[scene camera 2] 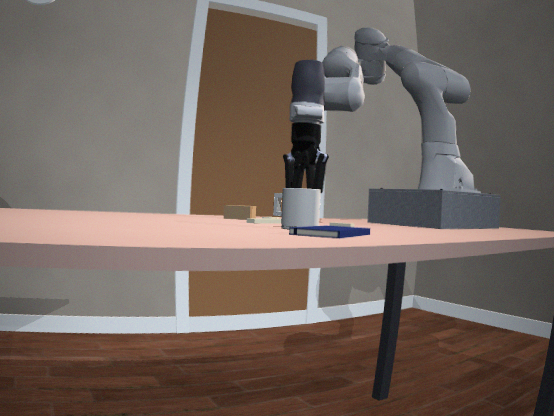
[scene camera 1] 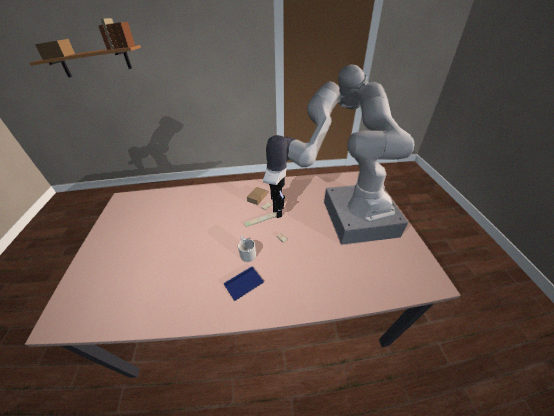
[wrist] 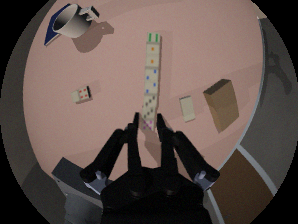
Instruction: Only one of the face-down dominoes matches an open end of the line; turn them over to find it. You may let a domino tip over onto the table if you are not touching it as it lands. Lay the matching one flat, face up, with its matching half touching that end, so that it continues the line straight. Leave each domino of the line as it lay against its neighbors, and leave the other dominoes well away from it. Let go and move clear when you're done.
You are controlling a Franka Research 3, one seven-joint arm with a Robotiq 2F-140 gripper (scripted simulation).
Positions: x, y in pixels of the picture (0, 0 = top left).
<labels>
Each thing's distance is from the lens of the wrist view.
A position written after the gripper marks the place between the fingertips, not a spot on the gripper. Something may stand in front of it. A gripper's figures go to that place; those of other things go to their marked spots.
gripper (wrist: 147, 118): 0.23 m
brown block (wrist: 220, 97): 0.24 m
</labels>
